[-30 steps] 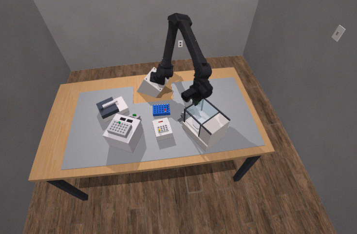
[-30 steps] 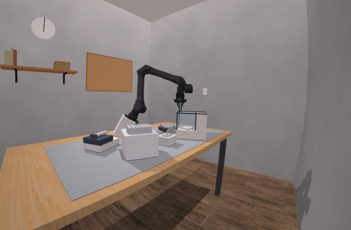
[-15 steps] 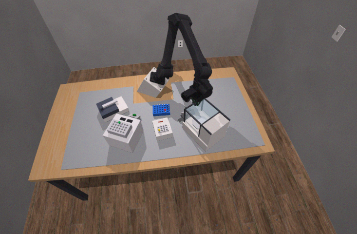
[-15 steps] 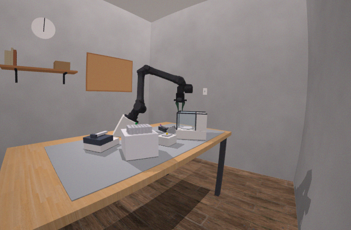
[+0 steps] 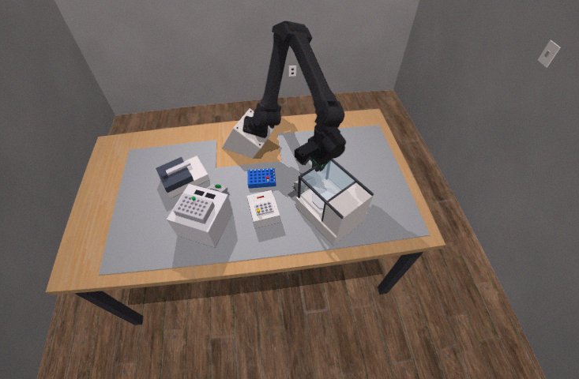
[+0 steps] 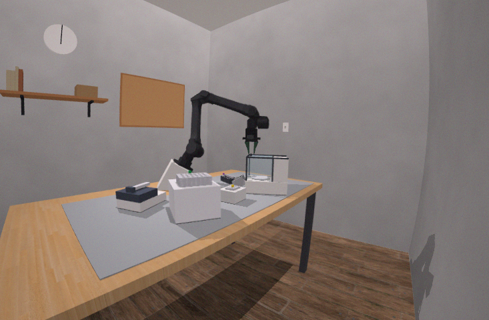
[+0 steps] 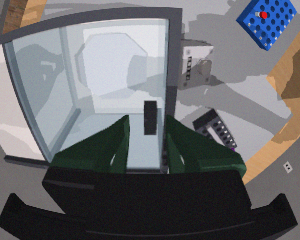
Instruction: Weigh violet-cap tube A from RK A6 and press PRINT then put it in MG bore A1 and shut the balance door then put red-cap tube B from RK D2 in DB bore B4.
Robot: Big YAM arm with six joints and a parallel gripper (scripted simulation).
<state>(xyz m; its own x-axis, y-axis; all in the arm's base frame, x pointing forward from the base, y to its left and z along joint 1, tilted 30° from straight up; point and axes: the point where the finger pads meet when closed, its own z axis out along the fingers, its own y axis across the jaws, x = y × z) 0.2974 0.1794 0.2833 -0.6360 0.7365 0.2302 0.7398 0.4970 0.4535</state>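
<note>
My gripper is now 2 cm short of the balance door, 2 cm to the right of it and 2 cm above it. Round my hand: yellow-capped tube: 12 cm ahead, 23 cm to the right, 17 cm below; then dry block: 7 cm ahead, 22 cm to the right, 20 cm below; then magnet block: 25 cm behind, 3 cm to the left, 21 cm below.
</note>
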